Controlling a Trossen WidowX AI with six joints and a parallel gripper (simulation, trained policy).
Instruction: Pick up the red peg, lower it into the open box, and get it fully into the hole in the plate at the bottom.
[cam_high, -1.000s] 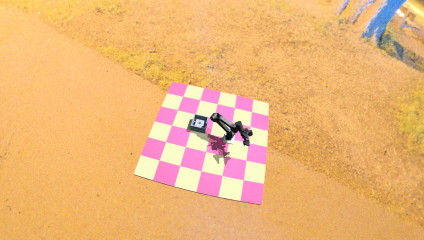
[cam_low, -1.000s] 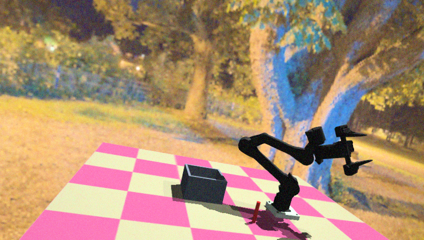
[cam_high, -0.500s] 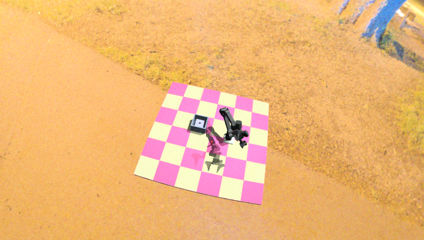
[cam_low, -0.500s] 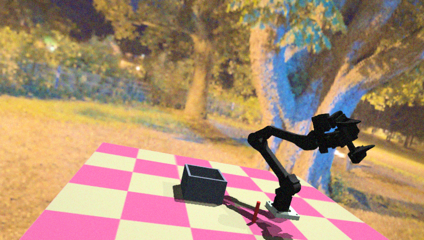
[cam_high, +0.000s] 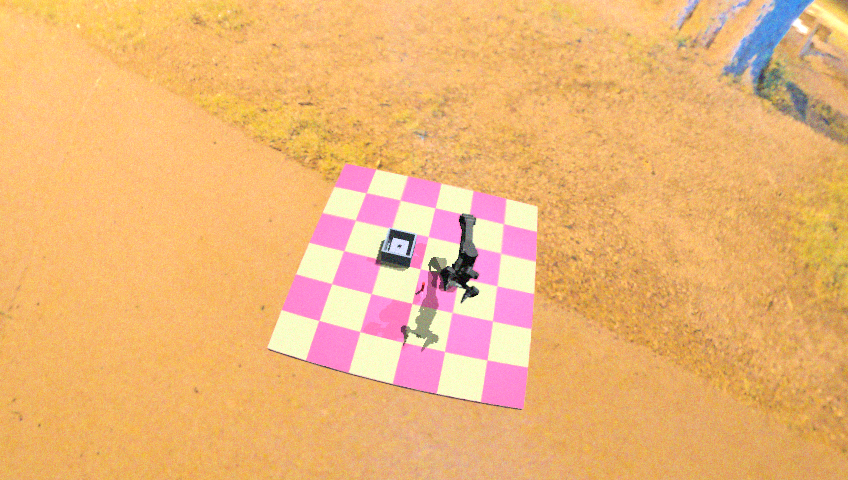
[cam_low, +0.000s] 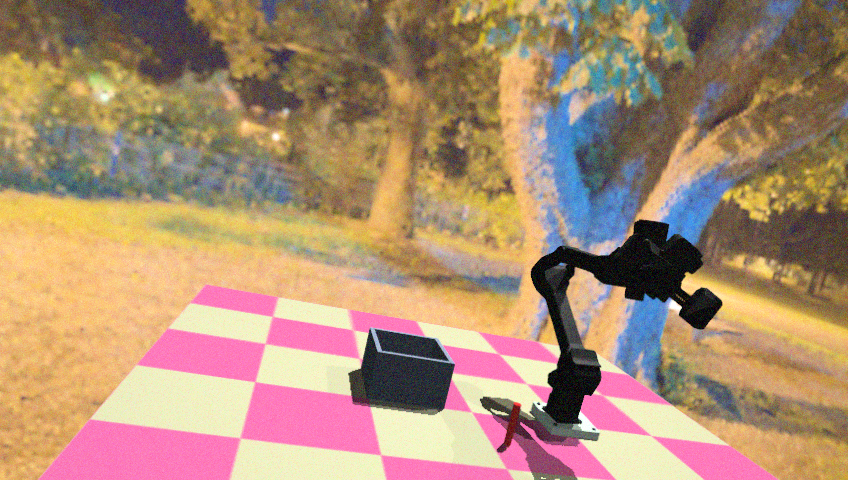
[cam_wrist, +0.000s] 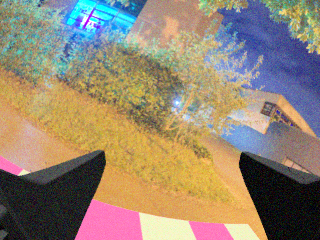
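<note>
Right now the red peg is 110 mm ahead of my gripper tip, 210 mm to the right of it and 340 mm below it. Also, from my gripper tip: dark box 250 mm ahead, 430 mm to the right, 350 mm below.
</note>
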